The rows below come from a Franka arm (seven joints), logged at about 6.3 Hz.
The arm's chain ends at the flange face. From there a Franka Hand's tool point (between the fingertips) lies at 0.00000 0.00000 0.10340 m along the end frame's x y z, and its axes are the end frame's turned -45 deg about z.
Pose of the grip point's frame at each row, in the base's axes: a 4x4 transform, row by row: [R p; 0 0 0 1], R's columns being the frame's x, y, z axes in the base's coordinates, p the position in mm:
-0.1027, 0.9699, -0.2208, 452.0; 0.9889, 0.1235, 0.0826, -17.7; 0.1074, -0.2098, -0.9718, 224.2; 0, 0, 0, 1
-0.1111, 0.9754, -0.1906, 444.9; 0.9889, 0.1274, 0.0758, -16.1; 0.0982, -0.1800, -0.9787, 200.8; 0, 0, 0, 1
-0.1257, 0.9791, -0.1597, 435.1; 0.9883, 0.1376, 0.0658, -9.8; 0.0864, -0.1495, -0.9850, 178.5; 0, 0, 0, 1
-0.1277, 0.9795, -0.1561, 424.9; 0.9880, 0.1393, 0.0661, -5.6; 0.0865, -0.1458, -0.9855, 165.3; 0, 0, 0, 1
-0.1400, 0.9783, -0.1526, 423.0; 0.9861, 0.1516, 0.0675, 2.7; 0.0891, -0.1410, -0.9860, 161.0; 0, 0, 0, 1
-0.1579, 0.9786, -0.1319, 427.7; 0.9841, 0.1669, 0.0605, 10.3; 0.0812, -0.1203, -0.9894, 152.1; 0, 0, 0, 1
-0.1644, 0.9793, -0.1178, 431.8; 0.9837, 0.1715, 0.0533, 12.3; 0.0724, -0.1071, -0.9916, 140.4; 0, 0, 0, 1
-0.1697, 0.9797, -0.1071, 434.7; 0.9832, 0.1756, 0.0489, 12.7; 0.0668, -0.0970, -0.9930, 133.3; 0, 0, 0, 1
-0.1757, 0.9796, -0.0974, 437.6; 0.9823, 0.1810, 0.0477, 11.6; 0.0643, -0.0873, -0.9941, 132.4; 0, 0, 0, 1
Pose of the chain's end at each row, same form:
0.6132, 0.7584, -0.2208, 474.8; 0.7866, -0.6119, 0.0826, -26.2; -0.0724, -0.2243, -0.9718, 324.7; 0, 0, 0, 1
0.6112, 0.7683, -0.1906, 464.6; 0.7893, -0.6092, 0.0758, -23.9; -0.0578, -0.1967, -0.9787, 302.0; 0, 0, 0, 1
0.6034, 0.7812, -0.1597, 451.6; 0.7961, -0.6015, 0.0658, -16.6; -0.0446, -0.1668, -0.9850, 280.3; 0, 0, 0, 1
0.6023, 0.7829, -0.1561, 441.0; 0.7971, -0.6001, 0.0661, -12.4; -0.0419, -0.1643, -0.9855, 267.2; 0, 0, 0, 1
0.5928, 0.7908, -0.1526, 438.8; 0.8045, -0.5901, 0.0675, -4.3; -0.0367, -0.1627, -0.9860, 263.0; 0, 0, 0, 1
0.5803, 0.8036, -0.1319, 441.3; 0.8139, -0.5778, 0.0605, 4.0; -0.0276, -0.1425, -0.9894, 254.4; 0, 0, 0, 1
0.5762, 0.8087, -0.1178, 444.0; 0.8168, -0.5743, 0.0533, 6.8; -0.0245, -0.1269, -0.9916, 242.9; 0, 0, 0, 1
0.5728, 0.8127, -0.1071, 445.8; 0.8194, -0.5711, 0.0489, 7.6; -0.0214, -0.1158, -0.9930, 236.0; 0, 0, 0, 1
0.5684, 0.8169, -0.0974, 447.7; 0.8226, -0.5666, 0.0477, 6.7; -0.0163, -0.1072, -0.9941, 235.2; 0, 0, 0, 1

